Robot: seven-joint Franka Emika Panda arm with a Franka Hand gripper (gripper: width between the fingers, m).
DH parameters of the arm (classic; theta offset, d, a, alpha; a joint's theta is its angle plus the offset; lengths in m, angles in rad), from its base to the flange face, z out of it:
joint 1: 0 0.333 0 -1.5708
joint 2: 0 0 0 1.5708
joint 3: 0 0.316 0.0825 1.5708
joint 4: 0 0 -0.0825 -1.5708
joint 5: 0 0.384 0 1.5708
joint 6: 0 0 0.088 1.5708
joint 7: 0 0.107 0 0
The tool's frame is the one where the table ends.
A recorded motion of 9 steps. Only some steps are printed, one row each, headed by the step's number.
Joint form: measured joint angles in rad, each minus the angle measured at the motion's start. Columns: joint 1, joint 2, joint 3, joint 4, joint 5, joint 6, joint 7.
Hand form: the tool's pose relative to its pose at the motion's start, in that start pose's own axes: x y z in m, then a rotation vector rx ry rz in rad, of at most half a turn. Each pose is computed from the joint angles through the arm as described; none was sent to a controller.
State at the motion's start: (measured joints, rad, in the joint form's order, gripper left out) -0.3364 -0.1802 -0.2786 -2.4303 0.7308 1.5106 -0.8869
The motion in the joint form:
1: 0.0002 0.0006 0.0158 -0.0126 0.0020 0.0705 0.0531
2: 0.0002 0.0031 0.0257 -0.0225 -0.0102 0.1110 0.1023
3: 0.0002 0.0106 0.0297 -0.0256 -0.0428 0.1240 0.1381
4: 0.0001 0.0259 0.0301 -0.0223 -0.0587 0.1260 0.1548
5: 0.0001 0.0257 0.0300 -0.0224 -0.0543 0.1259 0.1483
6: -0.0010 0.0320 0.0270 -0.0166 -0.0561 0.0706 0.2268
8: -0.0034 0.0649 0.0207 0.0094 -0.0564 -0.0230 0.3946
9: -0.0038 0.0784 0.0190 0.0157 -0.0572 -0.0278 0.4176
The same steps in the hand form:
1: 0.0047 0.0056 0.0029 -0.0475 0.0273 0.0545
2: 0.0057 0.0107 0.0060 -0.0808 0.0319 0.1073
3: 0.0040 0.0163 0.0084 -0.1087 0.0093 0.1482
4: 0.0039 0.0219 0.0100 -0.1179 -0.0069 0.1740
5: 0.0042 0.0216 0.0100 -0.1148 -0.0039 0.1676
6: 0.0011 0.0192 0.0131 -0.0774 -0.0368 0.2515
8: -0.0003 0.0192 0.0160 -0.0210 -0.0986 0.4358
9: 0.0005 0.0225 0.0163 -0.0183 -0.1048 0.4664

